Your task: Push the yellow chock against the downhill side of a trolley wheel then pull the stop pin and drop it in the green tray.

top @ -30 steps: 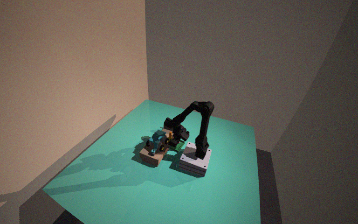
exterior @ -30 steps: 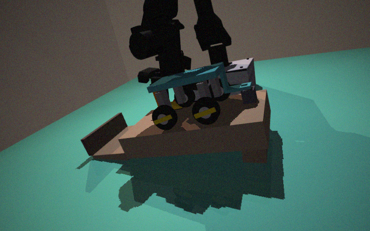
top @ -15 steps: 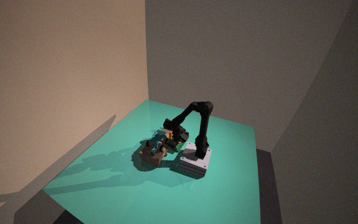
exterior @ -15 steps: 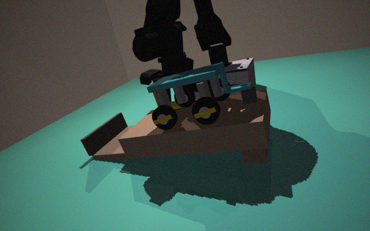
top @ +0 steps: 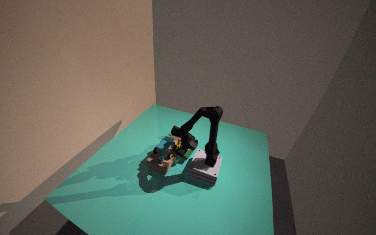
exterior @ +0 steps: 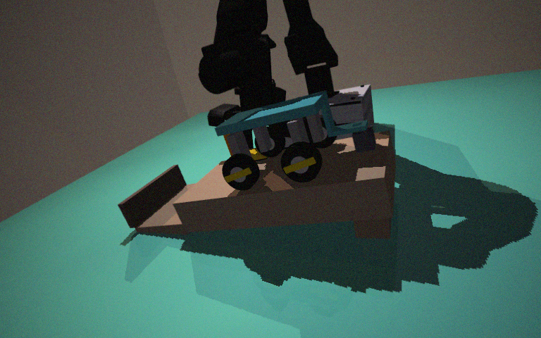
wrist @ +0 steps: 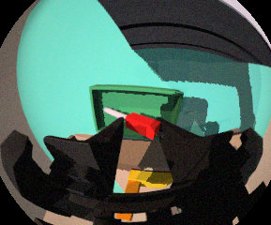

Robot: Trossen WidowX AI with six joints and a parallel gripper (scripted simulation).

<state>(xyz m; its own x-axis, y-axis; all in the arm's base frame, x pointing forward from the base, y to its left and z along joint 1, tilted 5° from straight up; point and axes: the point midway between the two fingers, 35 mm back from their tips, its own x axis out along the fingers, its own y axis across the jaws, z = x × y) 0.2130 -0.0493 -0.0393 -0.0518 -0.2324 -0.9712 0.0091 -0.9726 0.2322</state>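
Now: gripper tip 10 mm to the left of the red-headed stop pin. From my gripper tip the other things lie so: brown ramp (110 mm to the left, 110 mm ahead, 20 mm above); then green tray (40 mm below, 10 mm to the right); then yellow chock (60 mm ahead, 50 mm above, 20 mm to the left).
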